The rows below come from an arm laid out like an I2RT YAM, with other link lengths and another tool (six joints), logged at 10 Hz.
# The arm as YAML. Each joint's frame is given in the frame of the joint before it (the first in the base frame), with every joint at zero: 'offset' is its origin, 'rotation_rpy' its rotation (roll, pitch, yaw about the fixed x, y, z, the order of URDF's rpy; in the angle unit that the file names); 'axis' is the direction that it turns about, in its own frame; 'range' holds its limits. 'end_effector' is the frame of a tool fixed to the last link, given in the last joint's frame.
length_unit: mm
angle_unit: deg
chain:
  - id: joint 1
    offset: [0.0, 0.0, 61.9]
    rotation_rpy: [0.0, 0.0, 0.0]
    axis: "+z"
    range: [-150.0, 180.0]
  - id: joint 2
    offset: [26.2, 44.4, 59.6]
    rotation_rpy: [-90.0, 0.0, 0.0]
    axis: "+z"
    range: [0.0, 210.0]
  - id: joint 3
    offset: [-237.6, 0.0, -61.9]
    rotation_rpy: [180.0, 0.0, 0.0]
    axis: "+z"
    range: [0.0, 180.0]
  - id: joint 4
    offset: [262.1, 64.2, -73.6]
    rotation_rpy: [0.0, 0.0, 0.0]
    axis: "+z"
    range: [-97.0, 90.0]
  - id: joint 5
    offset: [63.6, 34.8, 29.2]
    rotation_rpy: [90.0, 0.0, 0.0]
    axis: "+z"
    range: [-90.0, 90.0]
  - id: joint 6
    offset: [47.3, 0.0, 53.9]
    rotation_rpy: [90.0, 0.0, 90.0]
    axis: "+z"
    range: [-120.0, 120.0]
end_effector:
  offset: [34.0, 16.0, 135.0]
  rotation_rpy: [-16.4, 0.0, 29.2]
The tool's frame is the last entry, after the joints.
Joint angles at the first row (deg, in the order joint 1, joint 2, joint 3, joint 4, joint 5, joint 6):
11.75, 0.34, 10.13, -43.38, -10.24, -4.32
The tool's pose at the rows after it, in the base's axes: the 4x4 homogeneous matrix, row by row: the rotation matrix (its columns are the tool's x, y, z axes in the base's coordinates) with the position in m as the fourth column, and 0 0 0 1 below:
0.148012, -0.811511, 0.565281, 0.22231; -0.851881, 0.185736, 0.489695, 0.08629; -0.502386, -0.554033, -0.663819, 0.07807; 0, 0, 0, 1
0.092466, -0.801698, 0.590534, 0.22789; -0.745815, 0.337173, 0.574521, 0.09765; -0.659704, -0.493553, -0.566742, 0.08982; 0, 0, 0, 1
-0.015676, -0.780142, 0.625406, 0.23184; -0.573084, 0.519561, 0.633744, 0.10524; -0.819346, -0.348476, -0.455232, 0.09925; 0, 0, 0, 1
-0.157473, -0.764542, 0.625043, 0.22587; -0.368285, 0.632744, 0.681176, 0.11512; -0.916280, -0.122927, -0.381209, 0.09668; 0, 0, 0, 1
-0.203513, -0.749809, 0.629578, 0.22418; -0.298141, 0.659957, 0.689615, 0.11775; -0.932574, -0.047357, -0.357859, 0.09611; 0, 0, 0, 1
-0.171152, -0.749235, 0.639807, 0.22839; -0.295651, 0.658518, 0.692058, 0.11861; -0.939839, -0.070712, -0.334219, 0.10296; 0, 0, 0, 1
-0.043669, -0.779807, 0.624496, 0.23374; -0.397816, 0.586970, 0.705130, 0.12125; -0.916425, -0.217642, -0.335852, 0.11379; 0, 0, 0, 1
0.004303, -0.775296, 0.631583, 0.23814; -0.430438, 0.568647, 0.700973, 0.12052; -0.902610, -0.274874, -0.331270, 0.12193; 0, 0, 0, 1
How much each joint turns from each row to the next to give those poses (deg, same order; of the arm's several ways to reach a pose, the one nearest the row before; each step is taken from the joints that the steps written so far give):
0.00, 0.00, 0.00, 3.83, -4.33, 1.88
0.00, 0.00, 0.00, 4.81, -1.99, 11.85
0.00, 0.00, 0.00, 4.29, 0.03, 15.80
0.00, 0.00, 0.00, 0.37, -0.85, 15.46
0.00, 0.00, 0.00, 0.06, -0.03, 4.91
0.00, 0.00, 0.00, 1.86, -0.04, -0.26
0.00, 0.09, 0.02, 2.38, -2.01, -8.33
-0.07, 1.00, 0.61, 1.68, -0.07, -2.82

